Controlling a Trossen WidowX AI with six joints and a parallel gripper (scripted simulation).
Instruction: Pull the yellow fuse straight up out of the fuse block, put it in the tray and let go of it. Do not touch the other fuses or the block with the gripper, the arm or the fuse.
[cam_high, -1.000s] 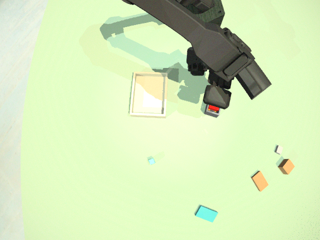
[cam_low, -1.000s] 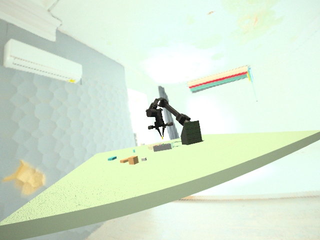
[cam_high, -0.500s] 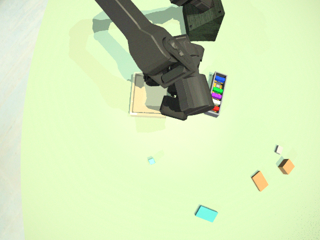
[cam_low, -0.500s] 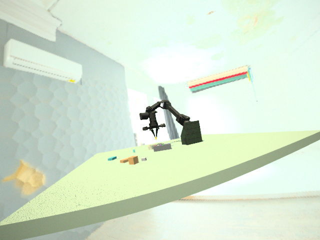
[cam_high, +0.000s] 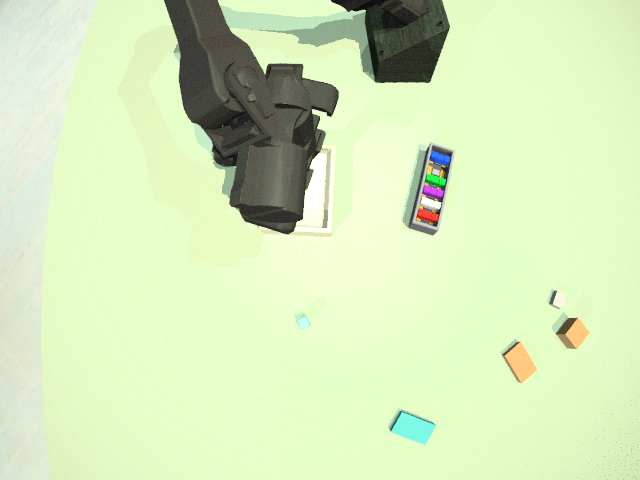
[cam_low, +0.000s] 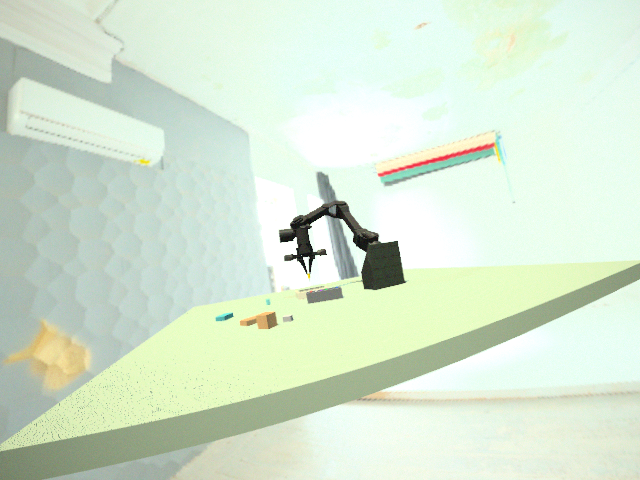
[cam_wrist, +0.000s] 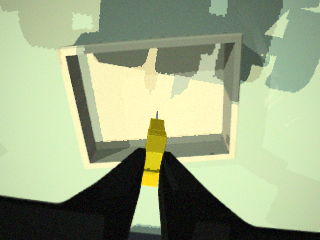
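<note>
My gripper tip is now 10 mm above the yellow fuse. The rest, counted from my gripper tip: cream tray: 90 mm below; cyan cube: 190 mm ahead, 10 mm to the right, 80 mm below; cyan slab: 380 mm ahead, 130 mm to the left, 90 mm below.
</note>
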